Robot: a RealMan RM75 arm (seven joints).
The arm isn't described. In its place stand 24 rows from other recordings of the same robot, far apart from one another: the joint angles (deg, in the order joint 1, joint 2, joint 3, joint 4, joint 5, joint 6, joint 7), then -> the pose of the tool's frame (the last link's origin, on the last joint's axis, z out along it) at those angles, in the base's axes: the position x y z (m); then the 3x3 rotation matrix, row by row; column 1 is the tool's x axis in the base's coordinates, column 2 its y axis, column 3 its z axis.
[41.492, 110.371, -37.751, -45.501, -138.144, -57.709, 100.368] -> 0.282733 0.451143 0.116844; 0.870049 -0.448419 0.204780; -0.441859 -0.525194 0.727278; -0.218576 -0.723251 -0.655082
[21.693, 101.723, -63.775, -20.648, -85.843, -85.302, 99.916] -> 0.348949 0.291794 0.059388; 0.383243 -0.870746 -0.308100; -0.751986 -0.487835 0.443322; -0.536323 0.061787 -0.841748
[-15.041, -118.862, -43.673, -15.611, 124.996, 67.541, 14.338] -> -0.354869 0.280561 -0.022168; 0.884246 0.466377 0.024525; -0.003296 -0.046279 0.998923; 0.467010 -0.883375 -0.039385
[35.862, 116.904, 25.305, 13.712, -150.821, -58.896, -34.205] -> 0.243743 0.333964 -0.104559; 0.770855 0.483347 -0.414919; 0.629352 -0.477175 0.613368; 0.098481 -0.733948 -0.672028
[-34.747, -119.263, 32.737, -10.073, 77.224, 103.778, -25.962] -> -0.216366 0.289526 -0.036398; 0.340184 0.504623 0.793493; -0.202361 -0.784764 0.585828; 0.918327 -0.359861 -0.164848
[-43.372, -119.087, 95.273, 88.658, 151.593, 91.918, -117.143] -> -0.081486 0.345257 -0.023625; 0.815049 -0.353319 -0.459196; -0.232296 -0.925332 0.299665; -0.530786 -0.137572 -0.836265
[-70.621, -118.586, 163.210, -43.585, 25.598, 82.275, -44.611] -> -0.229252 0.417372 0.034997; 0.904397 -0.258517 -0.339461; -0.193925 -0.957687 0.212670; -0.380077 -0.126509 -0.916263
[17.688, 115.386, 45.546, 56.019, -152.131, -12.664, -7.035] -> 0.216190 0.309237 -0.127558; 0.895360 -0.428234 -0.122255; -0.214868 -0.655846 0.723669; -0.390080 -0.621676 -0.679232
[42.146, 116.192, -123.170, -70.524, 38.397, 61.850, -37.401] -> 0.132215 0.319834 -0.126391; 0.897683 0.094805 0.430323; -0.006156 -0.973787 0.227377; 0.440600 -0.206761 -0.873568
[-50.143, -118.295, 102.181, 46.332, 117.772, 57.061, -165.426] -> -0.127165 0.375887 -0.118070; 0.569105 0.804323 -0.170834; 0.821877 -0.550045 0.148215; 0.025246 -0.224755 -0.974088
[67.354, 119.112, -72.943, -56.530, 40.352, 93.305, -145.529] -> 0.023197 0.394246 -0.032743; 0.061570 0.952269 0.298987; 0.995692 -0.079408 0.047872; 0.069329 0.294752 -0.953056
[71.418, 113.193, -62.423, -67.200, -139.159, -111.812, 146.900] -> -0.010208 0.388922 0.052555; 0.881382 -0.369552 0.294273; -0.399681 -0.915423 0.047491; 0.251834 -0.159474 -0.954541
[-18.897, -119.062, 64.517, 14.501, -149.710, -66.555, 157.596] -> -0.348377 0.318795 0.018446; 0.731717 0.656317 0.183952; -0.047439 -0.220188 0.974303; 0.679956 -0.721640 -0.129980
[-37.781, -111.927, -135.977, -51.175, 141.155, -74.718, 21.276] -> -0.280451 0.406870 0.082821; 0.114693 0.969545 -0.216398; 0.874733 0.004680 0.484583; 0.470838 -0.244868 -0.847556
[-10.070, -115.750, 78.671, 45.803, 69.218, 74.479, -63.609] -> -0.271937 0.285798 -0.007619; 0.757102 0.422475 0.498309; 0.129261 -0.844553 0.519636; 0.640381 -0.329006 -0.694022
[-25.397, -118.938, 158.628, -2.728, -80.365, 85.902, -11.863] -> -0.335626 0.310778 0.043744; 0.721547 0.639469 0.265423; -0.294232 -0.063812 0.953601; 0.626736 -0.766164 0.142109
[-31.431, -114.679, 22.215, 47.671, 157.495, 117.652, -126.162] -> -0.314147 0.256699 0.062496; 0.228229 0.968332 0.101215; 0.971427 -0.219530 -0.090202; -0.065126 0.118910 -0.990767
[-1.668, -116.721, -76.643, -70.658, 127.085, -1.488, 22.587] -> -0.289809 0.332100 0.000369; 0.543350 0.820868 -0.175916; 0.401046 -0.069715 0.913401; 0.737518 -0.566847 -0.367086
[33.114, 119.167, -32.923, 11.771, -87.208, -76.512, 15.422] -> 0.265526 0.285440 -0.099065; 0.752793 -0.443016 -0.486868; -0.020860 -0.755314 0.655031; -0.657927 -0.482946 -0.577836
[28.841, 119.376, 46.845, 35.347, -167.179, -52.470, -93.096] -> 0.161303 0.327696 -0.113285; 0.156682 0.784502 -0.600006; 0.702869 0.338222 0.625764; 0.693848 -0.519772 -0.498409
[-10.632, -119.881, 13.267, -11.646, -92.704, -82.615, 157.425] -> -0.351227 0.197968 -0.060960; 0.480947 0.861037 0.165242; 0.141324 -0.262142 0.954625; 0.865285 -0.435771 -0.247762
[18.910, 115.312, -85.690, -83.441, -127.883, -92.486, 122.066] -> 0.209020 0.283352 -0.005715; 0.910925 -0.353418 0.212866; -0.364964 -0.930879 0.016278; 0.192399 -0.092517 -0.976946
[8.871, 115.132, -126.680, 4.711, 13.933, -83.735, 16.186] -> 0.403952 0.181225 -0.008437; 0.818449 -0.559699 -0.129913; -0.142713 -0.417038 0.897615; -0.556573 -0.716112 -0.421201
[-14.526, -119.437, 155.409, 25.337, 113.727, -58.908, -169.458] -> -0.321771 0.261003 -0.092160; 0.774355 0.631465 0.040318; 0.156366 -0.252713 0.954822; 0.613126 -0.733067 -0.294429
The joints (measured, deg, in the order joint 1, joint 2, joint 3, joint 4, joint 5, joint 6, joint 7), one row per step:
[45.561 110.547 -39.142 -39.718 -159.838 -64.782 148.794]
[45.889 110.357 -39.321 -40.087 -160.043 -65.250 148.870]
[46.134 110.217 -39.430 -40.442 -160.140 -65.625 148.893]
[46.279 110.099 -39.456 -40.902 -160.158 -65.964 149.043]
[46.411 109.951 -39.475 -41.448 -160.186 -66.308 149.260]
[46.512 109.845 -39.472 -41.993 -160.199 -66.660 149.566]
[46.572 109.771 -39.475 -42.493 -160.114 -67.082 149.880]
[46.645 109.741 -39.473 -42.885 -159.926 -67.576 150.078]
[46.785 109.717 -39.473 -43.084 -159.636 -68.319 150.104]
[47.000 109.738 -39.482 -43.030 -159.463 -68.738 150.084]
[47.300 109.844 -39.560 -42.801 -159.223 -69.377 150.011]
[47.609 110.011 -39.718 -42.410 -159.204 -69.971 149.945]
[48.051 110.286 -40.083 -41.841 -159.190 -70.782 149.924]
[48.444 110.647 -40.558 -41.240 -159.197 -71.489 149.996]
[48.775 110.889 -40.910 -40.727 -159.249 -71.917 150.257]
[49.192 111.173 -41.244 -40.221 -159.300 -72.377 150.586]
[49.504 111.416 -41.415 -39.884 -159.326 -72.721 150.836]
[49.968 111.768 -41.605 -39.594 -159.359 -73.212 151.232]
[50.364 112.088 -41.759 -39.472 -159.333 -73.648 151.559]
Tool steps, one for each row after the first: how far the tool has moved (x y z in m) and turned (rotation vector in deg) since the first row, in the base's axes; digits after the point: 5 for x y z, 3 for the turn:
[-0.00284 0.00182 0.00245 -0.165 -0.371 0.375]
[-0.00526 0.00332 0.00455 -0.234 -0.616 0.721]
[-0.00730 0.00460 0.00699 -0.076 -0.712 0.929]
[-0.00938 0.00600 0.01005 0.192 -0.834 1.118]
[-0.01132 0.00713 0.01274 0.480 -0.854 1.201]
[-0.01314 0.00781 0.01477 0.680 -0.718 1.214]
[-0.01511 0.00817 0.01578 0.688 -0.441 1.266]
[-0.01744 0.00803 0.01553 0.283 0.012 1.355]
[-0.01950 0.00824 0.01439 -0.108 0.340 1.475]
[-0.02221 0.00795 0.01134 -0.930 0.859 1.591]
[-0.02432 0.00713 0.00722 -1.983 1.204 1.599]
[-0.02746 0.00583 0.00092 -3.554 1.626 1.598]
[-0.03030 0.00411 -0.00618 -5.154 2.012 1.513]
[-0.03238 0.00301 -0.01125 -6.209 2.303 1.296]
[-0.03520 0.00208 -0.01662 -7.282 2.653 1.097]
[-0.03745 0.00138 -0.02061 -8.025 2.978 0.947]
[-0.04123 0.00083 -0.02552 -8.909 3.423 0.817]
[-0.04490 0.00054 -0.02942 -9.594 3.818 0.796]

